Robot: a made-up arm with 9 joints. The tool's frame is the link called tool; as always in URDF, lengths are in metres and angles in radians.
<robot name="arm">
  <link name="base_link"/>
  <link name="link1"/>
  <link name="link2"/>
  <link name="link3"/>
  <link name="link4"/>
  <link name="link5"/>
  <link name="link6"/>
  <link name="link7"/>
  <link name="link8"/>
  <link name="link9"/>
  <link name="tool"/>
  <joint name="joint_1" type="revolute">
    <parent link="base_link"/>
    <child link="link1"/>
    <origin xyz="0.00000 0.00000 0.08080"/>
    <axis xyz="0 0 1"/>
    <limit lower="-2.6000" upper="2.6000" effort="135" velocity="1.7"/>
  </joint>
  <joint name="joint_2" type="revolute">
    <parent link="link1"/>
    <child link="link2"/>
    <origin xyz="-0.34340 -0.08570 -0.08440"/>
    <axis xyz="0 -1 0"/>
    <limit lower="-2.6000" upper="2.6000" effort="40" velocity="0.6"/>
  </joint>
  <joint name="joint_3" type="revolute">
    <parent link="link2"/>
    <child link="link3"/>
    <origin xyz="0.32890 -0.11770 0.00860"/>
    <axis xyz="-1 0 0"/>
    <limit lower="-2.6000" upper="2.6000" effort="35" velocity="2.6"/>
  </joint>
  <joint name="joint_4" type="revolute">
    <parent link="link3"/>
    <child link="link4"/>
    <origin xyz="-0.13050 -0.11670 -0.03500"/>
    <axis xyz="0 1 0"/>
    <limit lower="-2.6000" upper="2.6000" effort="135" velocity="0.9"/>
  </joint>
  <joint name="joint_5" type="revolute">
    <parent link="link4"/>
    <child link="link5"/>
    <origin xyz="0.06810 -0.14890 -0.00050"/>
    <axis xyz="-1 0 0"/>
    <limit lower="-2.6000" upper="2.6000" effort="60" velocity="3"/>
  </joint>
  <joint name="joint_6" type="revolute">
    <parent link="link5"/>
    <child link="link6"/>
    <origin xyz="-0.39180 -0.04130 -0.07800"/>
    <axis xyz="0 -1 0"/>
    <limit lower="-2.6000" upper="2.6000" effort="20" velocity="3"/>
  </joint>
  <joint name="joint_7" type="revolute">
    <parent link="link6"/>
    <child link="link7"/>
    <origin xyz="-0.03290 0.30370 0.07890"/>
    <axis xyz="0 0 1"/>
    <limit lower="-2.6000" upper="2.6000" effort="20" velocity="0.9"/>
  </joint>
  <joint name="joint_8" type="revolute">
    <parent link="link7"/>
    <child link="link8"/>
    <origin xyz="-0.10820 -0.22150 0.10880"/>
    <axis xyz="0 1 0"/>
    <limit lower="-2.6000" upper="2.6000" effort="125" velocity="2.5"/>
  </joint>
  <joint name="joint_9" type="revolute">
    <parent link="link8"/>
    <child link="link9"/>
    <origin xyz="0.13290 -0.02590 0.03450"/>
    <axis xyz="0 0 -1"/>
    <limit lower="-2.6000" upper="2.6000" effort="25" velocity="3.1"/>
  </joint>
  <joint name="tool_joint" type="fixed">
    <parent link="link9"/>
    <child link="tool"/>
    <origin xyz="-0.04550 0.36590 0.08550"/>
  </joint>
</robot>
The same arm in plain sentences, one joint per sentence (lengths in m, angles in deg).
The arm has nine revolute joints in a row. What follows holds with every joint at zero, and every direction is one of the base frame's.
The first joint sits 0.0808 m along +z from the base frame's origin and turns about +z, from -148.97 to 148.97 deg.
The second joint sits 0.3434 m along -x and 0.0857 m along -y and 0.0844 m along -z from the first joint and turns about -y, from -148.97 to 148.97 deg.
The third joint sits 0.3289 m along +x and 0.1177 m along -y and 0.0086 m along +z from the second joint and turns about -x, from -148.97 to 148.97 deg.
The fourth joint sits 0.1305 m along -x and 0.1167 m along -y and 0.035 m along -z from the third joint and turns about +y, from -148.97 to 148.97 deg.
The fifth joint sits 0.0681 m along +x and 0.1489 m along -y and 0.0005 m along -z from the fourth joint and turns about -x, from -148.97 to 148.97 deg.
The sixth joint sits 0.3918 m along -x and 0.0413 m along -y and 0.078 m along -z from the fifth joint and turns about -y, from -148.97 to 148.97 deg.
The seventh joint sits 0.0329 m along -x and 0.3037 m along +y and 0.0789 m along +z from the sixth joint and turns about +z, from -148.97 to 148.97 deg.
The eighth joint sits 0.1082 m along -x and 0.2215 m along -y and 0.1088 m along +z from the seventh joint and turns about +y, from -148.97 to 148.97 deg.
The ninth joint sits 0.1329 m along +x and 0.0259 m along -y and 0.0345 m along +z from the eighth joint and turns about -z, from -148.97 to 148.97 deg.
The tool frame, which is the frame that the pose is given for, sits 0.0455 m along -x and 0.3659 m along +y and 0.0855 m along +z from the ninth joint; its axes are parallel to the base frame's.

